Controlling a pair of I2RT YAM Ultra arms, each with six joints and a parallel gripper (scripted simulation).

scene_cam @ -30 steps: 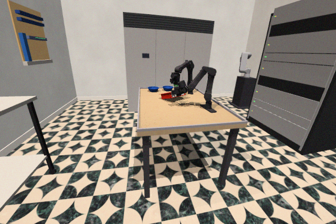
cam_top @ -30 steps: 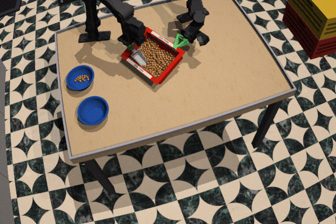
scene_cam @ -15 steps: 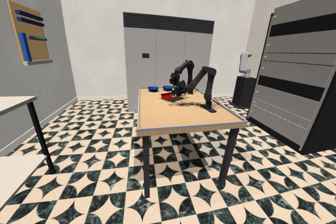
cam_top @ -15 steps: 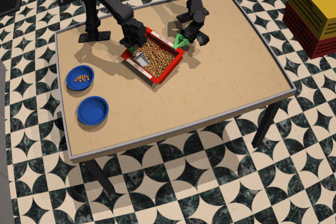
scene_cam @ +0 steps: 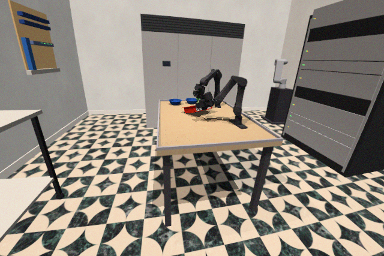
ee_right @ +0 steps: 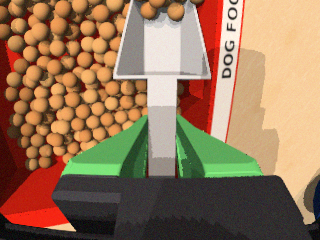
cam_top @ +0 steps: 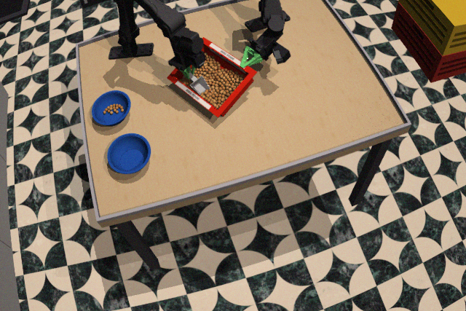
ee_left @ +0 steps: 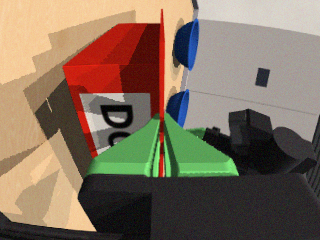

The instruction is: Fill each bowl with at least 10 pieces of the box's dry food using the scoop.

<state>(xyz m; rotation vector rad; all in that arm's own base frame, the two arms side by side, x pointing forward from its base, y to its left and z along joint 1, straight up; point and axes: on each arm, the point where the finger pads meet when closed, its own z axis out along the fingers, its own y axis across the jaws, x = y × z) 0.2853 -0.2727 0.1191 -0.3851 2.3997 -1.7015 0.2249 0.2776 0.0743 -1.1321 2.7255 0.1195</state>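
Right now the grey metal scoop is 40 mm ahead of my right hand, 20 mm to the left of it and 20 mm below it.
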